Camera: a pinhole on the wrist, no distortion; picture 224 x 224 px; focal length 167.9 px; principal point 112.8 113.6 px. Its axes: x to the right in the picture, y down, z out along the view. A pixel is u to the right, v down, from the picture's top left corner.
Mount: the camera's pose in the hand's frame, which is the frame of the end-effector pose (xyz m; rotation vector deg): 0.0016 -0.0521 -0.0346 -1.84 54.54 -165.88
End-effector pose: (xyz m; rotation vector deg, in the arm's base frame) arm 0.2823 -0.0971 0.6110 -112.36 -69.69 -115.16
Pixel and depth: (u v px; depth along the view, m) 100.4 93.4 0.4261
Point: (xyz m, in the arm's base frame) 0.4015 0.2970 0.4865
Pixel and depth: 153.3 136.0 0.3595
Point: 0.3008 0.2156 0.3794
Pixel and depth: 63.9 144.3 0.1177
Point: 0.2370 0.0424 0.5787
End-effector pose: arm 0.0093 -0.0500 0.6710 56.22 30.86 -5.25
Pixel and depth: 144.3 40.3 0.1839
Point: 0.0150 -0.2414 0.6791
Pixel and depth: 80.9 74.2 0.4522
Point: 0.1801 -0.4793 0.6220
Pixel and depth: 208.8 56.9 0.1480
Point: -0.0485 -0.2155 0.6757
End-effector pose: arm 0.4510 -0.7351 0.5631 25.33 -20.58 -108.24
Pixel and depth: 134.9 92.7 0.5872
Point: -0.0430 -0.5482 0.8389
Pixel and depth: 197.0 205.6 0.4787
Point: -0.0453 -0.3516 0.5040
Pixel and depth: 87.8 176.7 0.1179
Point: 0.2976 -0.7069 0.5198
